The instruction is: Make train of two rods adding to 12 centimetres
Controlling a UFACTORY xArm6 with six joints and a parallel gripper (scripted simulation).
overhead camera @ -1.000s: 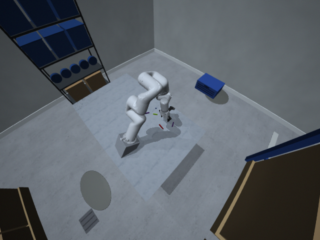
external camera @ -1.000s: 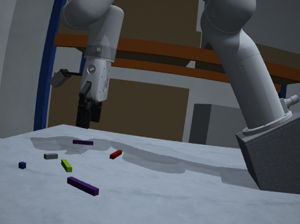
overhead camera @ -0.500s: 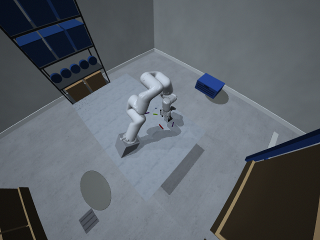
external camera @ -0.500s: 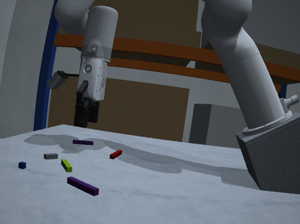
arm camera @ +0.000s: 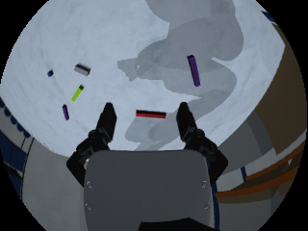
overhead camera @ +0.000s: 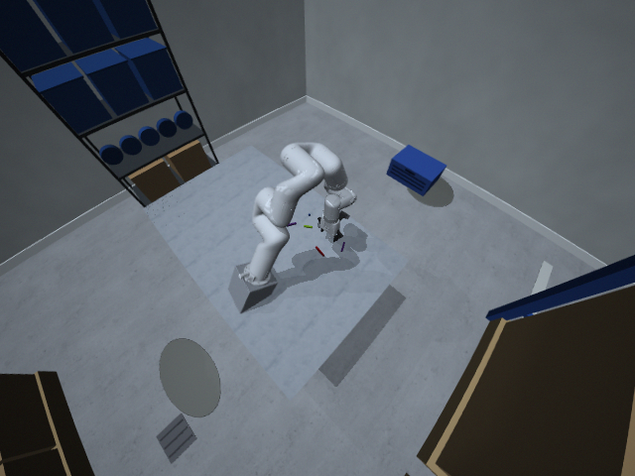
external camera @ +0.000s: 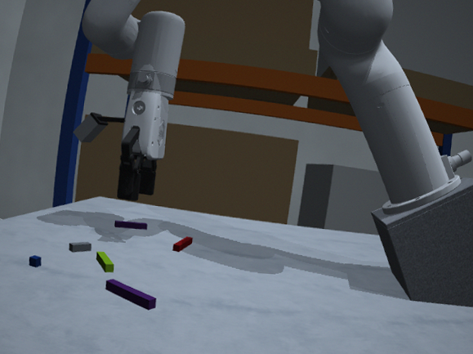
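Right now the lime rod is 1 cm behind my hand, 15 cm to the left of it and 7 cm below it. Also, from my hand: red rod: 8 cm behind, 1 cm to the right, 7 cm below; small blue rod: 5 cm ahead, 21 cm to the left, 7 cm below; grey rod: 4 cm ahead, 12 cm to the left, 7 cm below.
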